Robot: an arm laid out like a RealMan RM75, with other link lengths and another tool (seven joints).
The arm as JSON. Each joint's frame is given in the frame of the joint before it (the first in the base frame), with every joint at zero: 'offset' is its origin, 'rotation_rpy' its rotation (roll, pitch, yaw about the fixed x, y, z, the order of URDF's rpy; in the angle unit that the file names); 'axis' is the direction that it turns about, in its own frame. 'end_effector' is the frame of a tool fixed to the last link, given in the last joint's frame.
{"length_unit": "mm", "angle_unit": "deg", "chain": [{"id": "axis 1", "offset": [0.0, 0.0, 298.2], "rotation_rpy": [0.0, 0.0, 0.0], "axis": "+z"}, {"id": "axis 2", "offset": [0.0, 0.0, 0.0], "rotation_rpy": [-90.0, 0.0, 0.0], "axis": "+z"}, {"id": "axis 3", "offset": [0.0, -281.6, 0.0], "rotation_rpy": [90.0, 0.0, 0.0], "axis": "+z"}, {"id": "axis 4", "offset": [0.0, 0.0, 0.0], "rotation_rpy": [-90.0, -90.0, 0.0], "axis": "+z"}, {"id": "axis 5", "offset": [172.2, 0.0, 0.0], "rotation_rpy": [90.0, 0.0, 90.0], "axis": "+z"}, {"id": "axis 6", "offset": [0.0, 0.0, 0.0], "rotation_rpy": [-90.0, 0.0, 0.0], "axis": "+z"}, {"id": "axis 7", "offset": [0.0, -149.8, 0.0], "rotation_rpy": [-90.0, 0.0, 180.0], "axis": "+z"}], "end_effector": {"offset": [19.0, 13.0, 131.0], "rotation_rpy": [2.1, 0.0, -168.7]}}
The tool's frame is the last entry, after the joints.
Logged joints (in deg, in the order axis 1, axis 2, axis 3, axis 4, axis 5, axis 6, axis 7), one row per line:
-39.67, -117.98, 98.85, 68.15, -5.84, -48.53, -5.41
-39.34, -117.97, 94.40, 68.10, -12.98, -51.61, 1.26
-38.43, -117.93, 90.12, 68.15, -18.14, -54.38, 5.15
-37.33, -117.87, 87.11, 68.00, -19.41, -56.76, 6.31
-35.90, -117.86, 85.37, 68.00, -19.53, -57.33, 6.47
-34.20, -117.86, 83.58, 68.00, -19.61, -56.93, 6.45
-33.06, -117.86, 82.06, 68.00, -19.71, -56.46, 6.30
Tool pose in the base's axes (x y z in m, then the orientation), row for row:
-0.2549, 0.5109, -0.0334, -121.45, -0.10, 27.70
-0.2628, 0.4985, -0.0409, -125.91, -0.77, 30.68
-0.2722, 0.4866, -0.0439, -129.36, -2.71, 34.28
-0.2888, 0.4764, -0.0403, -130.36, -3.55, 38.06
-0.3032, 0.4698, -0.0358, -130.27, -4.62, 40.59
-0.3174, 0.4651, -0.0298, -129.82, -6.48, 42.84
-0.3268, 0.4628, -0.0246, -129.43, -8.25, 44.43
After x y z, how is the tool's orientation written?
As angles about the fixed x, y, z axes (roll, pitch, yaw), in degrees.
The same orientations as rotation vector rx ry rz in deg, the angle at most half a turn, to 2 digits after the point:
-118.64, -29.31, 16.30
-122.11, -33.95, 16.30
-123.88, -39.73, 15.20
-123.36, -44.54, 15.93
-122.01, -47.73, 16.10
-120.02, -50.79, 15.41
-118.29, -53.08, 14.49

